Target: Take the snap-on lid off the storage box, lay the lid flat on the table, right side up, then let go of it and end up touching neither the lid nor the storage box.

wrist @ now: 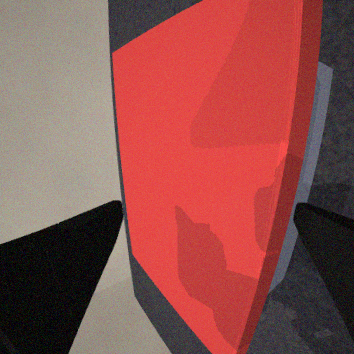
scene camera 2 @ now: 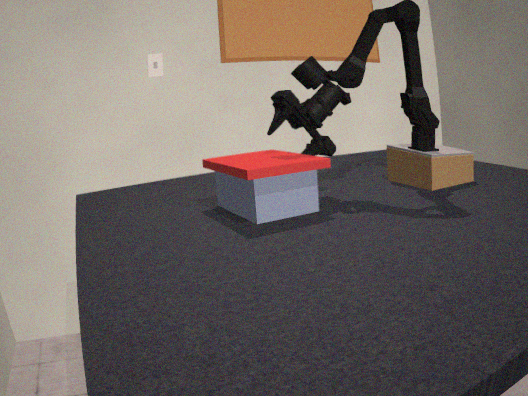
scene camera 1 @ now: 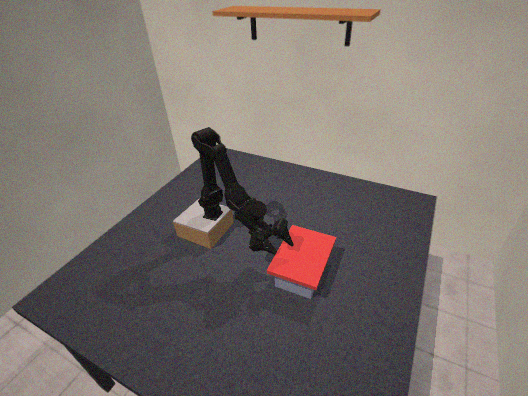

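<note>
A red lid (scene camera 1: 307, 262) (scene camera 2: 250, 162) (wrist: 160, 150) lies level on top of the blue-grey storage box (scene camera 1: 294, 288) (scene camera 2: 286, 197) (wrist: 324, 87), overhanging its walls. My gripper (scene camera 1: 284, 248) (scene camera 2: 286, 143) (wrist: 208, 210) is open and empty, tilted down at the lid's edge on the robot's side. The upper finger is above the lid's top; the lower finger is just outside that edge, at about lid height. In the wrist view the lid's edge and a strip of box wall show between the fingertips. Whether the lower fingertip touches the lid or box cannot be told.
The arm's base stands on a brown block with a pale top (scene camera 1: 192, 237) (scene camera 2: 410, 167), on the same dark table (scene camera 1: 200, 350) (scene camera 2: 300, 310). An orange-brown shelf (scene camera 1: 295, 13) (scene camera 2: 300, 30) is mounted on the wall behind. The arm's shadow falls across the table.
</note>
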